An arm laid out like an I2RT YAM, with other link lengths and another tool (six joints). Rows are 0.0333 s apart.
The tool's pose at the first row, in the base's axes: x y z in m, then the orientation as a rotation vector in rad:
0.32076, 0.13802, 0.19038, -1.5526, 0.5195, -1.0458
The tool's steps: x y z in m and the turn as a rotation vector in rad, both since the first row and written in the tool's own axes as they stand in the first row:
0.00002, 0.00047, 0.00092, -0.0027, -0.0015, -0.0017
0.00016, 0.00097, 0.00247, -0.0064, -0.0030, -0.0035
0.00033, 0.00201, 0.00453, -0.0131, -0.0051, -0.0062
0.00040, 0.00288, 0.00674, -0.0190, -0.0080, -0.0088
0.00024, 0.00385, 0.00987, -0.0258, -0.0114, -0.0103
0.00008, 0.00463, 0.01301, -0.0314, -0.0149, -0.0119
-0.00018, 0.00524, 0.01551, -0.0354, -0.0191, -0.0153
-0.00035, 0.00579, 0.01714, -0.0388, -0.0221, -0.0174
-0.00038, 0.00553, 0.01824, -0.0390, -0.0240, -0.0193
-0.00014, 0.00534, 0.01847, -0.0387, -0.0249, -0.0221
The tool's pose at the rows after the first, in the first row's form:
0.32164, 0.13838, 0.18997, -1.5563, 0.5188, -1.0455
0.32311, 0.13899, 0.18960, -1.5610, 0.5187, -1.0452
0.32514, 0.13971, 0.18874, -1.5689, 0.5193, -1.0448
0.32720, 0.14063, 0.18802, -1.5765, 0.5189, -1.0437
0.32994, 0.14222, 0.18715, -1.5846, 0.5195, -1.0412
0.33265, 0.14386, 0.18646, -1.5917, 0.5192, -1.0388
0.33473, 0.14527, 0.18588, -1.5985, 0.5162, -1.0374
0.33612, 0.14616, 0.18536, -1.6037, 0.5146, -1.0361
0.33697, 0.14685, 0.18563, -1.6055, 0.5120, -1.0359
0.33725, 0.14684, 0.18589, -1.6067, 0.5091, -1.0373

